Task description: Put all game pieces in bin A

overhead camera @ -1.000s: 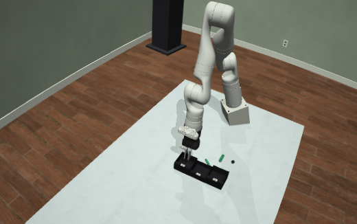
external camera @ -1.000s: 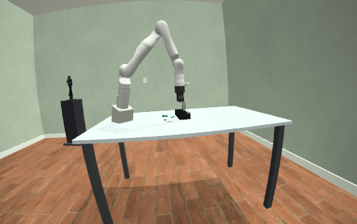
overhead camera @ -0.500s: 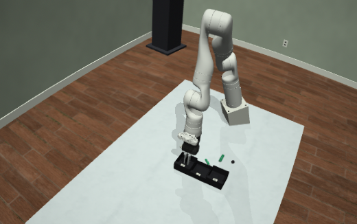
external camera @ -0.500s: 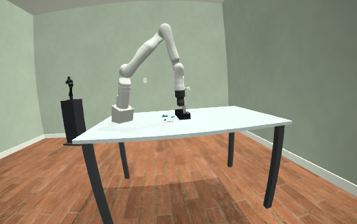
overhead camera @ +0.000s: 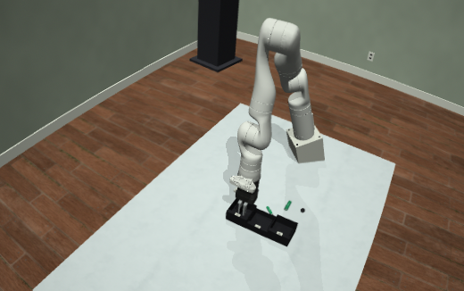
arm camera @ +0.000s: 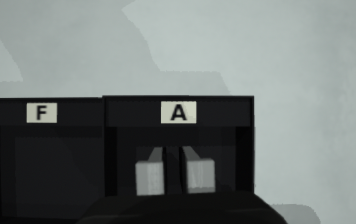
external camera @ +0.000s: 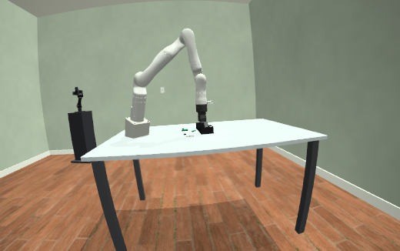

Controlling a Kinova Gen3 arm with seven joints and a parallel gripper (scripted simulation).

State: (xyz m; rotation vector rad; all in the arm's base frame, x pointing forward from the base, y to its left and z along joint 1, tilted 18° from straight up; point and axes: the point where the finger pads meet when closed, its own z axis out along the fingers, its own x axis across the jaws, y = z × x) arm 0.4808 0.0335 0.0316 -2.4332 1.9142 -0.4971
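Right now my hand is 80 mm to the right of the black three-compartment bin, 10 mm past it and 10 mm above it. Round my hand: white domino (100 mm behind, 90 mm to the right, 30 mm below); then green item (90 mm behind, 70 mm to the left, 30 mm below).
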